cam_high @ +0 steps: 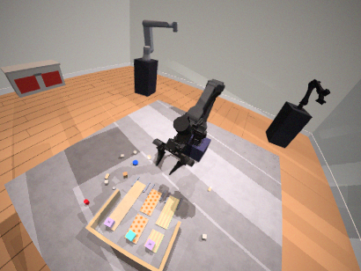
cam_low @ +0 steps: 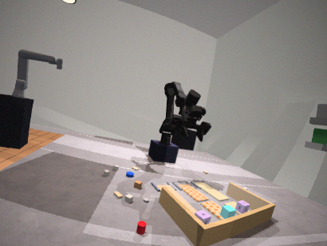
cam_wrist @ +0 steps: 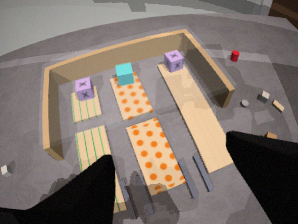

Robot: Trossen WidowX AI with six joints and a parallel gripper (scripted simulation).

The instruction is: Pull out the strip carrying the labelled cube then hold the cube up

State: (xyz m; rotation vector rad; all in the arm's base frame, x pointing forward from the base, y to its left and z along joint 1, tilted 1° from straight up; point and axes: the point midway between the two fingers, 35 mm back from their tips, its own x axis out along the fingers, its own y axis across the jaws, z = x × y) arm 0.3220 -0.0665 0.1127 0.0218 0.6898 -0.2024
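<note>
My gripper tip is 210 mm to the left of the blue disc, 190 mm above it and 90 mm past it. Round my gripper tip: red cylinder (270 mm to the right, 220 mm ahead, 180 mm below).
</note>
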